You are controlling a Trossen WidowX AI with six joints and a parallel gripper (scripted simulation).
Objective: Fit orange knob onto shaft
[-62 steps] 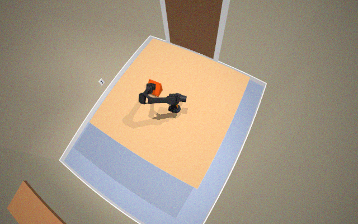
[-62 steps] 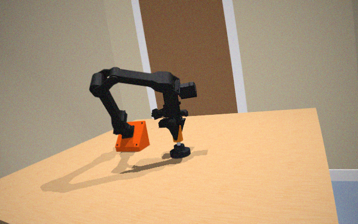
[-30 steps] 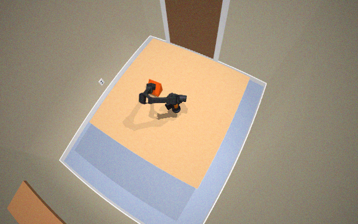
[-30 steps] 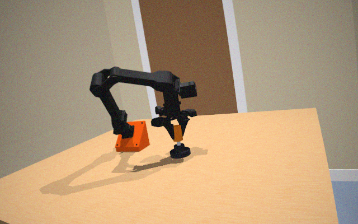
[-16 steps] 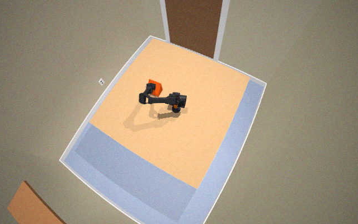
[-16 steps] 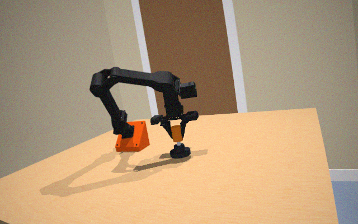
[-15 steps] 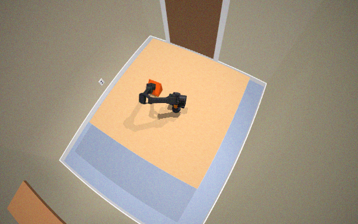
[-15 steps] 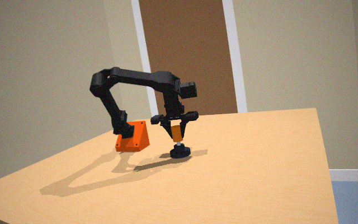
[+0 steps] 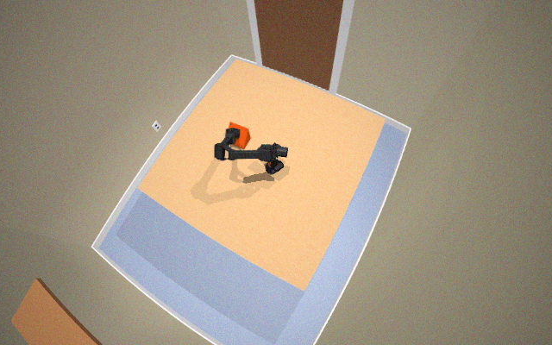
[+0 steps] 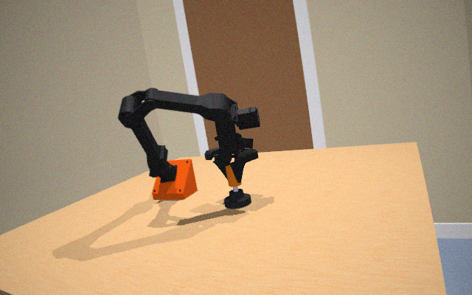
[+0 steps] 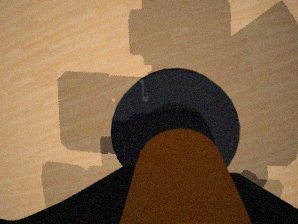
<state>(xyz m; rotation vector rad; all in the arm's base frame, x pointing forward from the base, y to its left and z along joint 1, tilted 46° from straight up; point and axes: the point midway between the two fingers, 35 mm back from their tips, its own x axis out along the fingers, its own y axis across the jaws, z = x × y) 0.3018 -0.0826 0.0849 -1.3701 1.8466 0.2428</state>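
Right now my gripper tip is 3 cm below the orange knob. From my gripper tip the other things lie so: round pedestal: 4 cm below.
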